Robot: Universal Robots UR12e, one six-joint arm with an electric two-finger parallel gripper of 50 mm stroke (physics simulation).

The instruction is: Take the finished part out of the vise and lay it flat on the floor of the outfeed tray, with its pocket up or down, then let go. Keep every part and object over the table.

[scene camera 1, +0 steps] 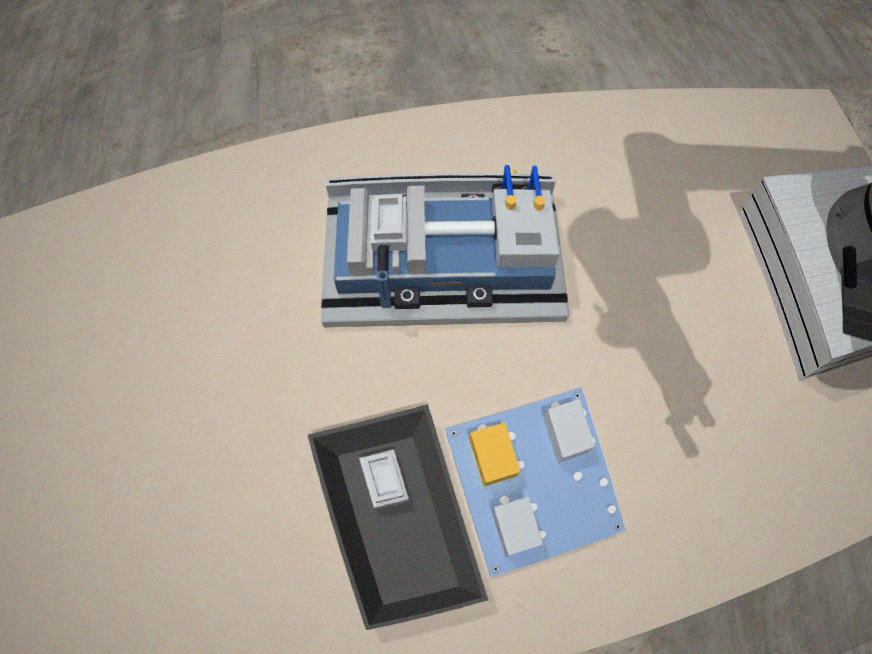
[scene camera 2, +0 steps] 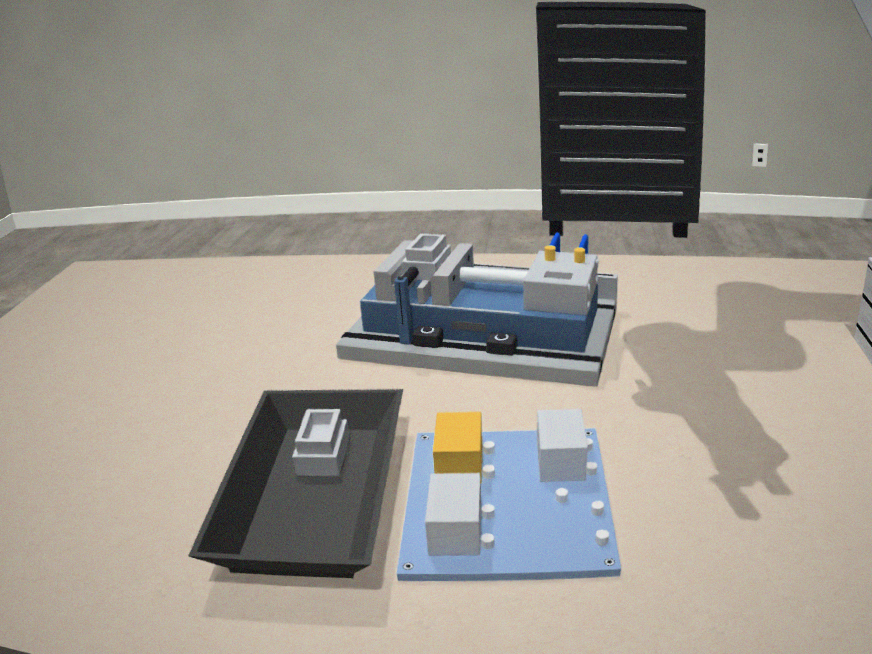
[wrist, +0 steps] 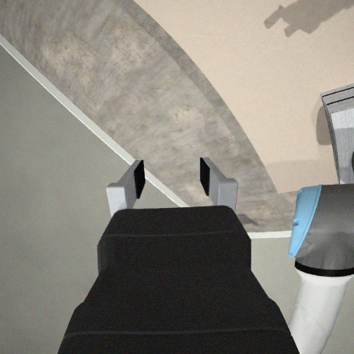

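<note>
The finished part (scene camera 1: 388, 214) (scene camera 2: 425, 250), light grey with a rectangular pocket facing up, sits between the two jaws of the vise (scene camera 1: 450, 283) (scene camera 2: 478, 330). The outfeed tray (scene camera 1: 397, 612) (scene camera 2: 243, 478) is dark grey and stands in front of the vise. Another light grey part (scene camera 1: 384, 478) (scene camera 2: 319, 450) lies on its floor toward the back, pocket up. My gripper (wrist: 171, 170) is open and empty in the wrist view, away from the vise and tray. In both scene views the gripper is out of frame; its shadow falls on the table.
A blue plate (scene camera 1: 563, 513) (scene camera 2: 528, 556) right of the tray holds an orange block (scene camera 1: 494, 454) (scene camera 2: 457, 442), two grey blocks (scene camera 1: 571, 428) (scene camera 2: 454, 513) and white pegs. A black lever (scene camera 1: 383, 271) (scene camera 2: 404, 302) stands at the vise's front. Blue hoses rise behind its right end. The robot base is at the right.
</note>
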